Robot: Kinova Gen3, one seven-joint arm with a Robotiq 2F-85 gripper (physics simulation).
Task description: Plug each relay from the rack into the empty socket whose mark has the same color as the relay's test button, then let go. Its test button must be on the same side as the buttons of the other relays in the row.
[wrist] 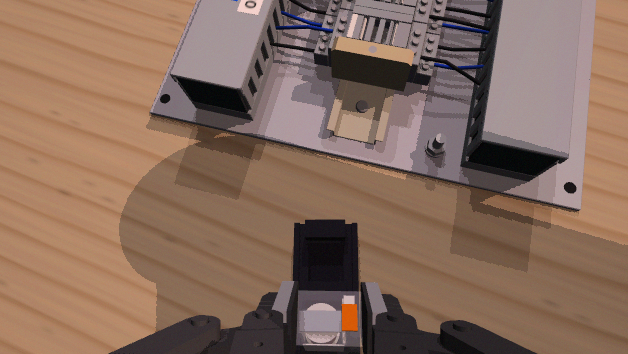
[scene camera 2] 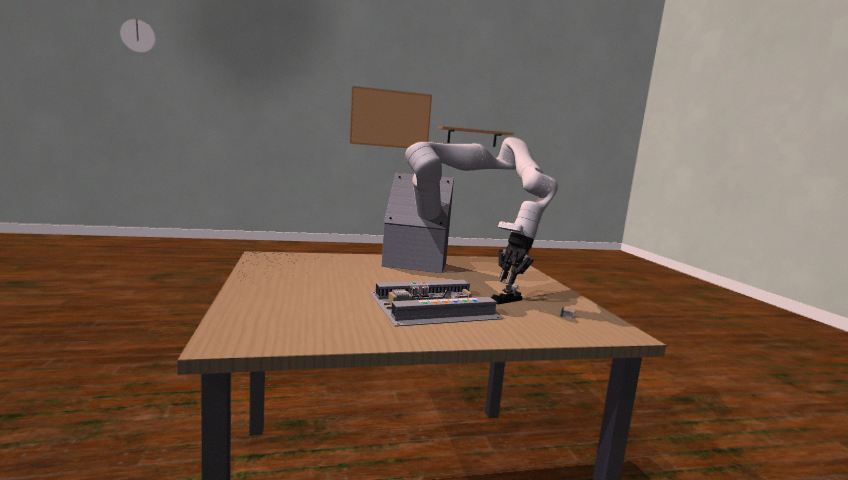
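Pixels of known places: gripper, fingertip midpoint: [wrist: 329,304] [scene camera 2: 505,283]; arm's base, origin of the base link: [scene camera 2: 428,209].
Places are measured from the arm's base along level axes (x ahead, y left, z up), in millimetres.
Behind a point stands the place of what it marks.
My gripper [scene camera 2: 509,284] @(x 408, y 36, z -173 mm) [wrist: 329,304] @(x 408, y 36, z -173 mm) is shut on a clear-cased relay [wrist: 320,327] @(x 411, y 44, z -163 mm) with an orange test button on its right side in the wrist view. The relay is upright at the black rack [scene camera 2: 504,299] @(x 430, y 18, z -216 mm) [wrist: 325,267] @(x 412, y 16, z -227 mm); whether its base is still inside is hidden. The rack slot beyond it is empty. The socket row [wrist: 377,27] @(x 384, y -128, z -205 mm) on the grey panel [scene camera 2: 396,322] @(x 445, y -378, z -226 mm) [wrist: 290,122] @(x 437, y -73, z -227 mm) is partly cut off at the top of the wrist view. Coloured marks [scene camera 2: 445,302] @(x 452, y -229, z -188 mm) in green, orange and blue line the front duct. Upright relays [scene camera 2: 419,291] @(x 367, y -260, z -179 mm) stand in the row.
Grey wire ducts [scene camera 2: 443,310] @(x 465, y -242, z -205 mm) [wrist: 220,50] @(x 474, y -99, z -187 mm) [wrist: 530,80] @(x 306, y -80, z -187 mm) flank the row. A tan end block [wrist: 372,65] @(x 388, y -96, z -198 mm) and a bolt [wrist: 436,145] @(x 350, y -54, z -215 mm) stand near the panel's near edge. A small grey thing [scene camera 2: 567,312] @(x 595, y 113, z -213 mm), too small to identify, lies on the table right of the rack.
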